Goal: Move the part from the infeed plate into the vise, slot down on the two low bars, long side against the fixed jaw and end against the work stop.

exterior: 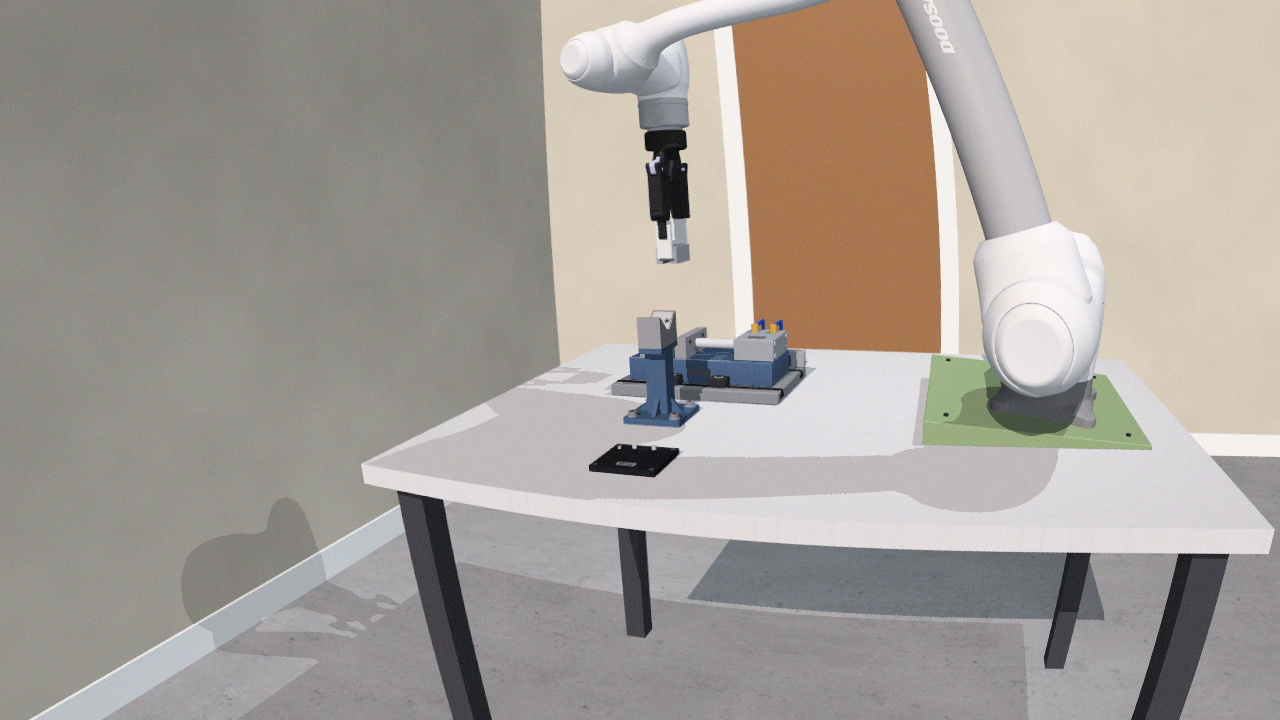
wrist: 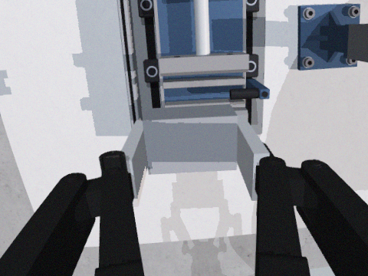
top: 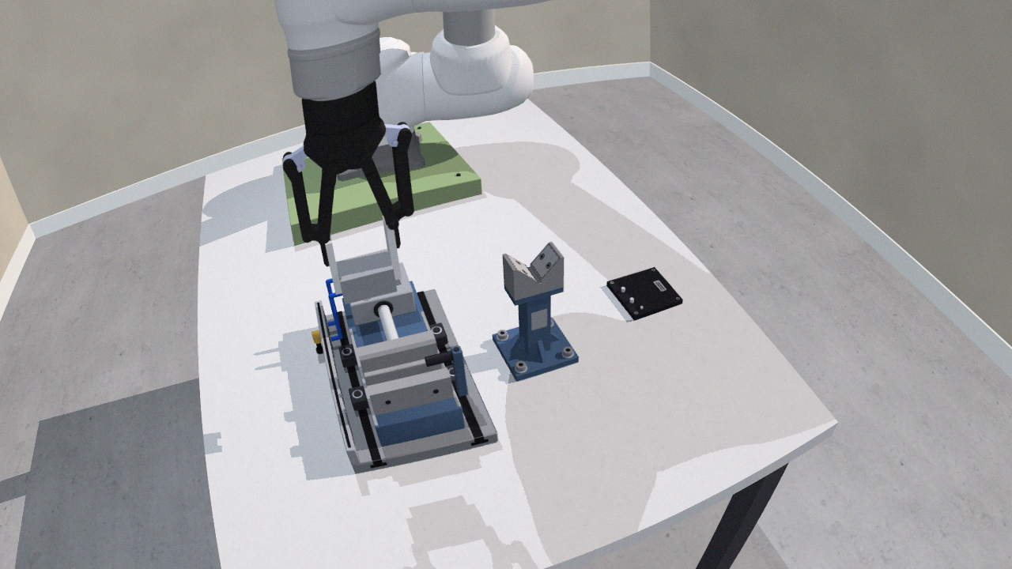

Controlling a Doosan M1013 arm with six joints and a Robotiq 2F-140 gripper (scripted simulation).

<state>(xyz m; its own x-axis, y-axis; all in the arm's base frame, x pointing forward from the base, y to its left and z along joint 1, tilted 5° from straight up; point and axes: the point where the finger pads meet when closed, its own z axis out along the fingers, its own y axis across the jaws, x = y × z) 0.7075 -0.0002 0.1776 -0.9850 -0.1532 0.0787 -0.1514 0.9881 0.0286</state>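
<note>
My hand is 180 mm above the fixed jaw, 30 mm to the right of it and 30 mm short of it. From my hand the other things lie so: part 30 mm below; work stop 170 mm below, 70 mm to the left, 10 mm behind; moving jaw 180 mm below, 40 mm behind, 20 mm to the left.
</note>
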